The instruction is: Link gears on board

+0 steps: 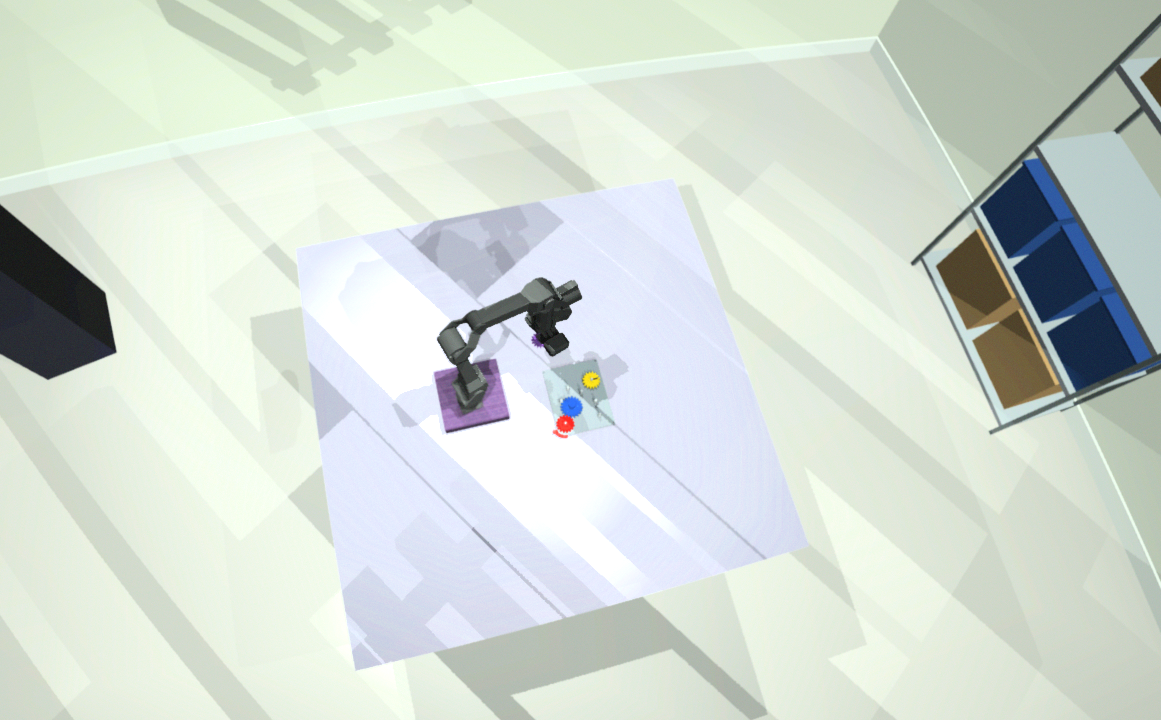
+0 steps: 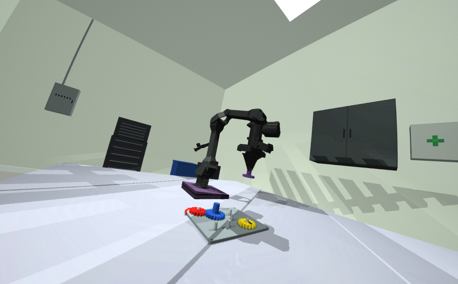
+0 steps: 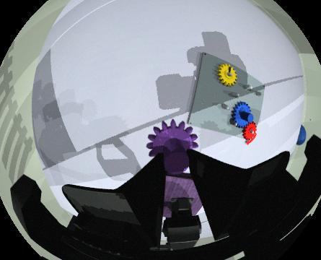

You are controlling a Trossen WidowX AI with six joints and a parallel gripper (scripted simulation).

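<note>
Now: the yellow gear 15 cm below my gripper tip, 13 cm to the right of it and 11 cm ahead of it. From my gripper tip the other things lie so: red gear 22 cm to the right, 15 cm below, 2 cm behind; then purple gear 1 cm below; then blue gear 18 cm to the right, 14 cm below, 2 cm ahead.
</note>
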